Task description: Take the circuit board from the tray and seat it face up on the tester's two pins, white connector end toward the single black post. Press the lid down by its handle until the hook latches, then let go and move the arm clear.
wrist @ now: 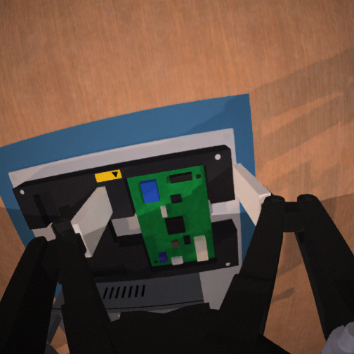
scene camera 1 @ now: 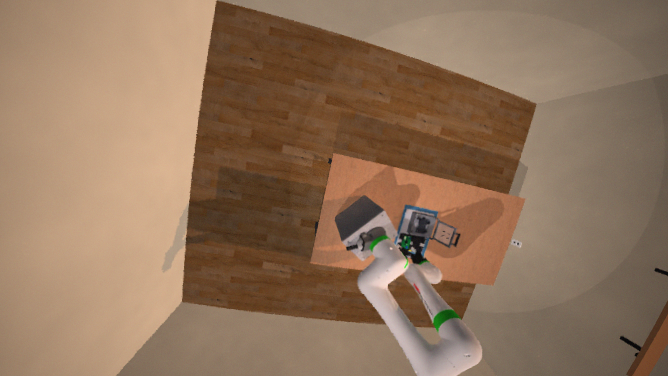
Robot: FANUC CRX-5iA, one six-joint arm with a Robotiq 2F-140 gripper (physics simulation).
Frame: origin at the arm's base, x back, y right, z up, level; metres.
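Seen in the pictures: gripper, fingertip midpoint: [scene camera 1: 404, 247]; arm's base, link origin: [scene camera 1: 373, 236].
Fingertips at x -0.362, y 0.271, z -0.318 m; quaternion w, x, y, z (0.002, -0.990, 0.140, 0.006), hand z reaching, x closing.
Pixels of each thing's middle, then the offset from my fingertips to it. "pt": a spot on its surface instead. Level surfaces: height alone.
- green circuit board, body centre: [scene camera 1: 406, 242] dx -0.013, dy -0.036, dz -0.004 m
- tester, surface spot: [scene camera 1: 422, 223] pt dx -0.117, dy -0.206, dz +0.042 m
- black handle, body centre: [scene camera 1: 457, 240] dx -0.258, dy -0.143, dz +0.241 m
- wooden table, surface height: dz -0.027 m
The green circuit board [scene camera 1: 406, 243] [wrist: 175, 225] lies face up in the black tray [wrist: 220, 175]. In the wrist view its blue part is at the upper left and its white connector at the lower right. My gripper [scene camera 1: 410, 247] [wrist: 169, 189] is open over the tray, one pale fingertip on each side of the board, with gaps on both sides. The tester [scene camera 1: 422, 223] stands beside the tray in the scene view; its pins and black post are too small to tell. Its lid [scene camera 1: 443, 233] is swung open to the right, with the black handle [scene camera 1: 456, 240] at its outer end.
The tray and tester share a blue-edged base [scene camera 1: 422, 207] [wrist: 200, 112] on the wooden table [scene camera 1: 470, 205] [wrist: 150, 60]. A grey-and-white box-shaped unit [scene camera 1: 361, 215] stands left of them, close to my arm. A grey slotted part [wrist: 170, 292] borders the tray in the wrist view.
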